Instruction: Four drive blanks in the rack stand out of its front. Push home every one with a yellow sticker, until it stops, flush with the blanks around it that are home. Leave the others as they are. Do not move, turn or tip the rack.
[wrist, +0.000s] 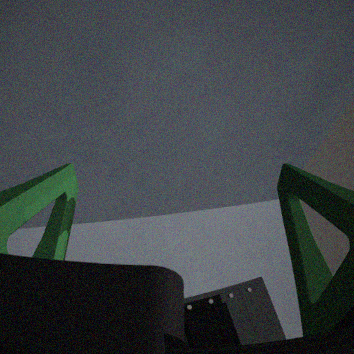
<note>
In view: the gripper (177, 174) and a rack (244, 310).
</note>
